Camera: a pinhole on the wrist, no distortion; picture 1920 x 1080 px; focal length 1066.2 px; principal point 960.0 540.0 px. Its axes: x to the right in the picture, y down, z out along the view. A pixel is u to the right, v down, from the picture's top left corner.
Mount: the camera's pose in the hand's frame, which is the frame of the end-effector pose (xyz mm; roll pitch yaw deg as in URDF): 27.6 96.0 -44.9 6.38 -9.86 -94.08
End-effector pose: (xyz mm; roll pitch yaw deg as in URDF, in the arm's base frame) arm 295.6 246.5 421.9 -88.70 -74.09 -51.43
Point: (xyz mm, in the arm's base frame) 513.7 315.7 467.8
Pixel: 1249 839
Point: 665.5 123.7 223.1
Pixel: 190 138
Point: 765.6 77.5 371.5
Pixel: 102 711
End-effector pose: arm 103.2 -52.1 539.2 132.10 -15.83 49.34
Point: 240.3 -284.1 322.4
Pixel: 1362 162
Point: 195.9 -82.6 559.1
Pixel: 1460 833
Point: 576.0 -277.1 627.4
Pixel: 408 939
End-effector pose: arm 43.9 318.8 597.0 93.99 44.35 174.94
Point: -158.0 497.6 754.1
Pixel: 234 684
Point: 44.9 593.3 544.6
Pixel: 1504 779
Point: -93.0 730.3 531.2
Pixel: 1114 1025
